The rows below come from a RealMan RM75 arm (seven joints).
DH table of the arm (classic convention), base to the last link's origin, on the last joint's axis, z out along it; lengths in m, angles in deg. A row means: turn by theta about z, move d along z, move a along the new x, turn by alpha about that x. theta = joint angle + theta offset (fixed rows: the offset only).
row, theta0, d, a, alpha
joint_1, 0, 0.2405, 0, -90
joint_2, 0, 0, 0, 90
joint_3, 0, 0.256, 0, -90
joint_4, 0, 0, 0, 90
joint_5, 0, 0.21, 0, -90
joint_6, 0, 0, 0, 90
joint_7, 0, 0.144, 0, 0
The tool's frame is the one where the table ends.
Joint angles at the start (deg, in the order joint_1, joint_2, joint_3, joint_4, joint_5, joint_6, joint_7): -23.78, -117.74, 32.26, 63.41, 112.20, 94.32, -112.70
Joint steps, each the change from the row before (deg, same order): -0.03, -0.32, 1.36, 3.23, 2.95, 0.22, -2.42; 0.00, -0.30, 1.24, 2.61, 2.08, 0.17, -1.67; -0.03, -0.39, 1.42, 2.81, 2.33, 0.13, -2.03; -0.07, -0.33, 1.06, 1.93, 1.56, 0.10, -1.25; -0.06, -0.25, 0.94, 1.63, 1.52, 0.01, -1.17; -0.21, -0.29, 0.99, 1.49, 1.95, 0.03, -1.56; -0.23, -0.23, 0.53, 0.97, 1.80, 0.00, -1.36
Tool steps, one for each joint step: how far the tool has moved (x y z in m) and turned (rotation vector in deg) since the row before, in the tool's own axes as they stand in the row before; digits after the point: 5 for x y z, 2 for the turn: 0.00191, 0.00256, 0.00124, 1.24, -3.38, 0.57; 0.00216, 0.00273, 0.00118, 0.94, -2.43, 0.78; 0.00243, 0.00318, 0.00163, 1.13, -2.57, 0.64; 0.00209, 0.00276, 0.00161, 0.71, -1.68, 0.64; 0.00164, 0.00192, 0.00117, 0.82, -1.53, 0.45; 0.00129, 0.00182, 0.00202, 0.90, -1.84, 0.05; 0.00037, 0.00047, 0.00126, 0.93, -1.47, -0.36
